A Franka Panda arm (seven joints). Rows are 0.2 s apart.
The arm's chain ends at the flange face. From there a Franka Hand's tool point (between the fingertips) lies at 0.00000 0.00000 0.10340 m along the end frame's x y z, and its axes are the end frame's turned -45 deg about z.
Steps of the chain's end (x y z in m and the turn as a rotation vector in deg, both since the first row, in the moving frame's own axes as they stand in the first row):
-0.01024 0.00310 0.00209 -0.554 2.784 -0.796
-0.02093 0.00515 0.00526 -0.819 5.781 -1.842
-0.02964 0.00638 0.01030 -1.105 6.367 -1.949
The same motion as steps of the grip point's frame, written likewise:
-0.00656 -0.00081 0.00196 -2.360 1.577 -0.796
-0.01199 -0.00285 0.00472 -4.667 3.509 -1.842
-0.01861 -0.00705 0.00964 -5.284 3.721 -1.949

